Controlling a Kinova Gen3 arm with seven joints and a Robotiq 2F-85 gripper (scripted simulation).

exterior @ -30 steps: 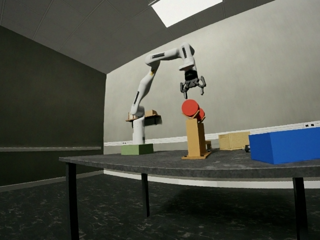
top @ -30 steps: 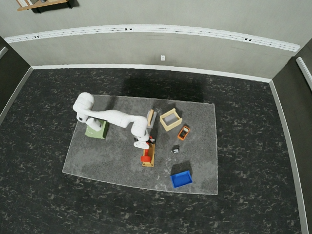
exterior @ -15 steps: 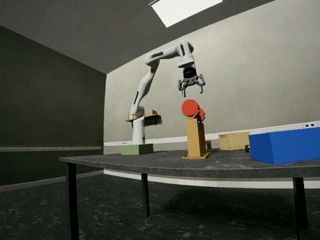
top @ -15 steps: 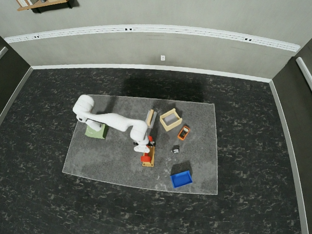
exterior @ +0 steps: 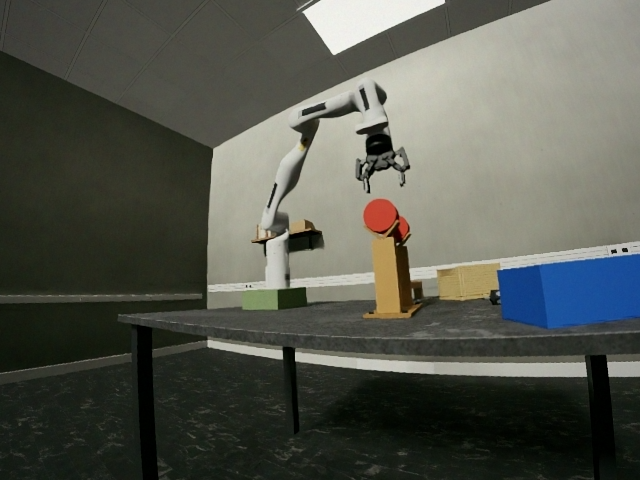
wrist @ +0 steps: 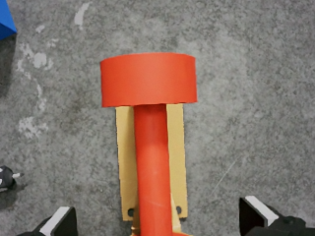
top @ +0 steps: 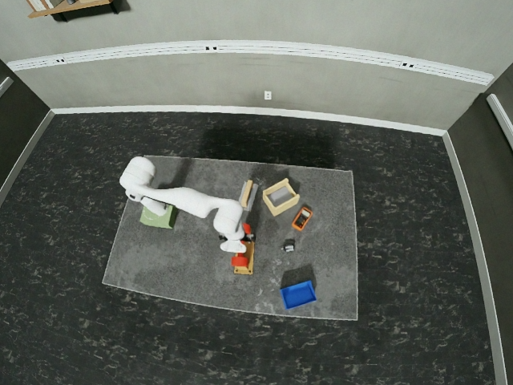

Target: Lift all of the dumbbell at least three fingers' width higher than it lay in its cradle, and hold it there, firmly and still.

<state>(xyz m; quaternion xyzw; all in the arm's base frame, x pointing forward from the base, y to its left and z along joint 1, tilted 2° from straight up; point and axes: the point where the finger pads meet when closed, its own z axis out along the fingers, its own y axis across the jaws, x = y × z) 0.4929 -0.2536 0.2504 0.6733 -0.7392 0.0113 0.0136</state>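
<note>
Now: the red dumbbell 10 cm below my hand. Also, from my hand: tan wooden cradle: 23 cm below; dark object: 24 cm ahead, 2 cm to the left, 30 cm below.
</note>
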